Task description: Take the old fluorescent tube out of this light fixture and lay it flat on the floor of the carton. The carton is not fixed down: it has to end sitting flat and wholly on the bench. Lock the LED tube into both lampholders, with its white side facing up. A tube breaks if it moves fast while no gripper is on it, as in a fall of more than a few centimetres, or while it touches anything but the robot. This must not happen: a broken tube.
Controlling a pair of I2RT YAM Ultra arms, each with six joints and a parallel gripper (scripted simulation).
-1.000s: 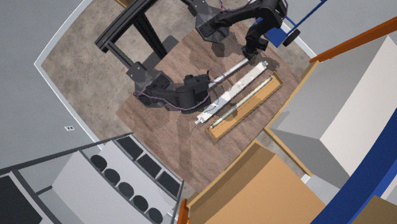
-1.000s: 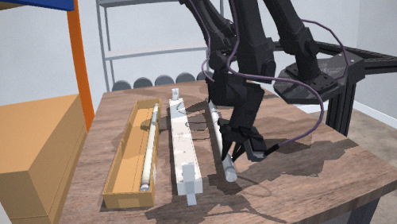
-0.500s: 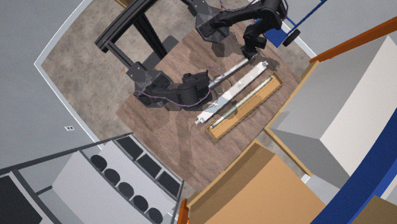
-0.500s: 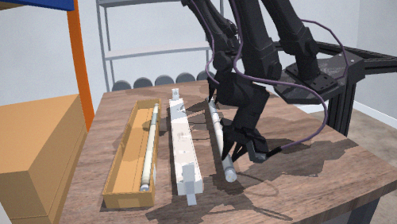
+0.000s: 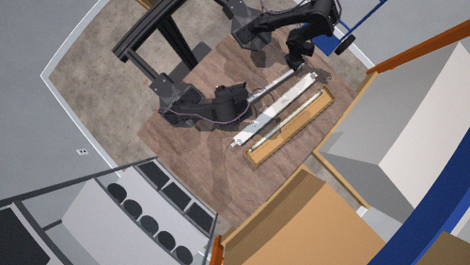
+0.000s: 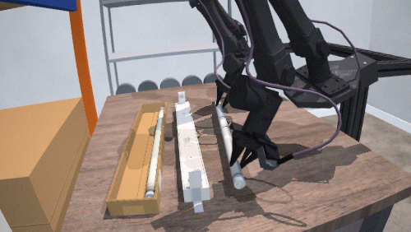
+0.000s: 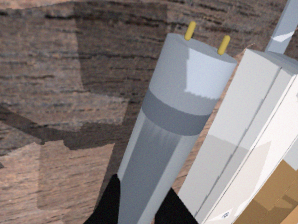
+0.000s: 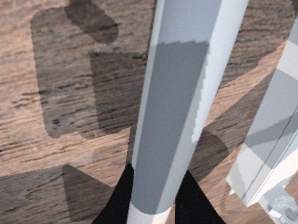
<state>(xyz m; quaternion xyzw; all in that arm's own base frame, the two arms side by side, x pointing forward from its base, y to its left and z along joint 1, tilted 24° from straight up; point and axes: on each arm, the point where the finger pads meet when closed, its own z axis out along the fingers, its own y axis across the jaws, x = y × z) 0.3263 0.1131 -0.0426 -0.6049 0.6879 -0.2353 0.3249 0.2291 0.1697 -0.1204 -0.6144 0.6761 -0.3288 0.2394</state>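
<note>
My right hand is 210 mm to the right of the LED tube, 50 mm short of it and 10 mm above it. From my right hand the other things lie so: old fluorescent tube 270 mm ahead, 170 mm to the left, 30 mm below; carton 310 mm ahead, 160 mm to the left, 20 mm below; grey light fixture 170 mm to the left, 170 mm ahead, 10 mm above.
</note>
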